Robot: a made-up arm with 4 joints.
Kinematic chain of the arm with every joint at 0, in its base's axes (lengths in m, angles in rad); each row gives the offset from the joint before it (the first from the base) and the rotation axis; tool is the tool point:
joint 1: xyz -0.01 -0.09 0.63 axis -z
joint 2: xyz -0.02 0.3 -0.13 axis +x
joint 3: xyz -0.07 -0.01 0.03 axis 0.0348 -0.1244 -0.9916
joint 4: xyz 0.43 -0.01 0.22 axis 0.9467 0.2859 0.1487
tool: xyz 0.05 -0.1 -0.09
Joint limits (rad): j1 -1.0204..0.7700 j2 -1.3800..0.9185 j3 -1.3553..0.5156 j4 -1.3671..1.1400
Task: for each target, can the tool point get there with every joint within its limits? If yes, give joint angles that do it. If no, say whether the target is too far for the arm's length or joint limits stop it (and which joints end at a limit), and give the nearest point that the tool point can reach.
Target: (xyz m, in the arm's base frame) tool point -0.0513 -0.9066 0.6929
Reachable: no: joint limits stop it (at a limit: joint 1, joint 4) | nearest point 0.0332 -0.3808 0.6009 | short by 0.540 m
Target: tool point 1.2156 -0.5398 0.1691
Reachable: no: too far | nearest point 0.6364 0.0045 0.3901 | short by 0.825 m
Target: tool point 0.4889 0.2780 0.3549
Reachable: yes | joints 0.3577 -0.9832 -0.7391 0.1170
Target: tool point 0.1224 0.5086 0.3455
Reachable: yes | joints -0.3488 -0.9766 -0.7425 0.2098
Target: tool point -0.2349 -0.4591 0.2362
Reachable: no: joint limits stop it (at a limit: joint 1, joint 2, joint 3) | nearest point 0.0348 -0.3750 0.4075 | short by 0.330 m
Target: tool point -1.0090 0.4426 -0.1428
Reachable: no: too far | nearest point -0.5313 0.4097 0.1858 | short by 0.581 m
